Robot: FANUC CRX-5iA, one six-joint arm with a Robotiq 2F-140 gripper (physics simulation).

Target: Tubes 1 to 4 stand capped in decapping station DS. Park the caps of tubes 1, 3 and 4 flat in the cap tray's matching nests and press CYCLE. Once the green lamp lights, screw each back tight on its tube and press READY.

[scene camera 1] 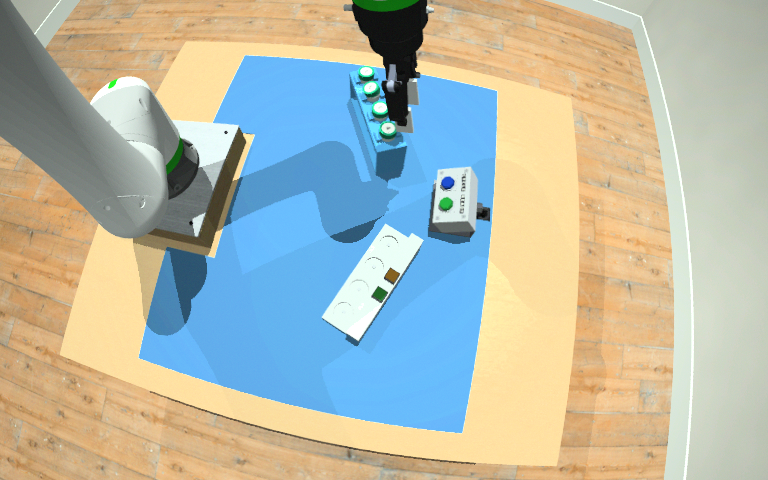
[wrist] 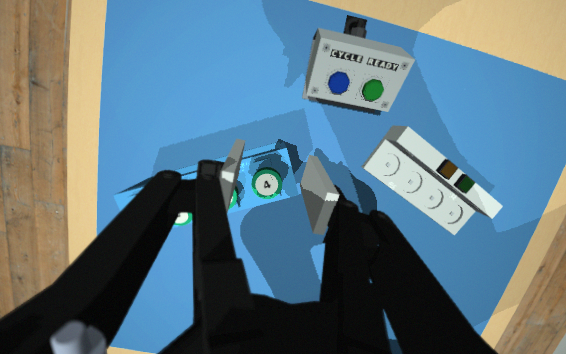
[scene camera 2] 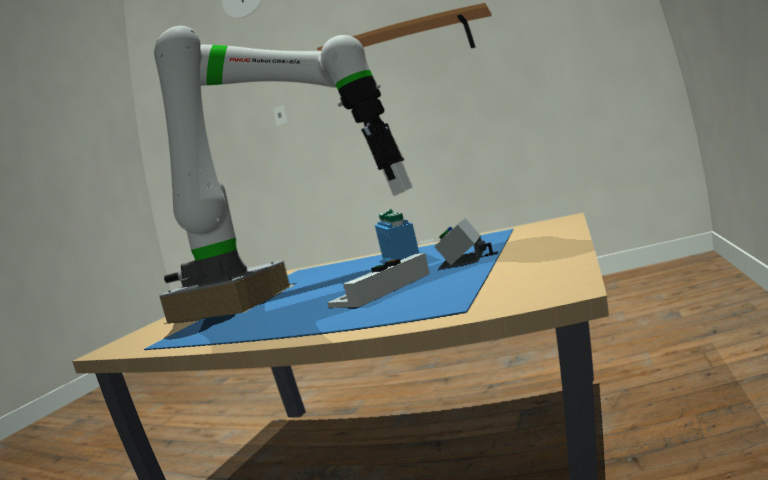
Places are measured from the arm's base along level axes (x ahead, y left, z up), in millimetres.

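Pixels of known places: gripper, fingertip midpoint: [scene camera 1: 408, 116] [wrist: 273, 164] [scene camera 2: 403, 191]; arm's base, link origin: [scene camera 1: 169, 169] [scene camera 2: 221, 277].
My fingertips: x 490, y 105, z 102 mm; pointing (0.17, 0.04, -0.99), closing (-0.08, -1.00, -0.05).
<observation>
For each thing: its middle in the pictures, then the offset to it from my fingertips.
- blue decapping station, body centre: [wrist: 214, 185] [scene camera 1: 375, 117] [scene camera 2: 396, 241] dx -65, dy +74, dz -119 mm
- Cap 4, body centre: [wrist: 266, 183] [scene camera 1: 388, 130] [scene camera 2: 395, 217] dx -33, dy +3, dz -56 mm
- Cap 3, body centre: [wrist: 222, 194] [scene camera 1: 380, 109] dx -54, dy +50, dz -56 mm
- cap 2, body centre: [wrist: 178, 210] [scene camera 1: 371, 89] dx -78, dy +97, dz -51 mm
- cap 1, body centre: [scene camera 1: 366, 73] dx -96, dy +146, dz -56 mm
- white cap tray, body centre: [scene camera 1: 372, 279] [wrist: 434, 187] [scene camera 2: 378, 277] dx -26, dy -265, dz -144 mm
- green READY button, body centre: [wrist: 372, 89] [scene camera 1: 446, 204] dx +94, dy -113, dz -107 mm
- amber lamp, body centre: [wrist: 449, 169] [scene camera 1: 392, 275] dx +8, dy -259, dz -117 mm
My gripper [scene camera 1: 410, 106] [scene camera 2: 399, 186] [wrist: 273, 164] is partly open and empty, high above the tube 4 end of the blue decapping station [scene camera 1: 390, 151] [scene camera 2: 396, 240] [wrist: 293, 188]. Cap 4 [scene camera 1: 387, 129] [wrist: 266, 184], green-rimmed, shows between the fingertips in the wrist view. Cap 3 [scene camera 1: 380, 109] [wrist: 233, 199], cap 2 [scene camera 1: 370, 88] and cap 1 [scene camera 1: 365, 72] also sit in the station; fingers partly hide the row in the wrist view. The white cap tray [scene camera 1: 346, 325] [scene camera 2: 385, 283] [wrist: 452, 227] has empty nests. Its green lamp [scene camera 1: 379, 293] [wrist: 465, 184] looks dark.
A grey box with the blue CYCLE button [scene camera 1: 447, 182] [wrist: 338, 82] and green READY button [scene camera 1: 445, 203] [wrist: 373, 90] stands right of the station in scene camera 1. An amber lamp [scene camera 1: 391, 275] [wrist: 447, 169] is on the tray. The arm's base block [scene camera 1: 212, 135] [scene camera 2: 226, 305] is at the left.
</observation>
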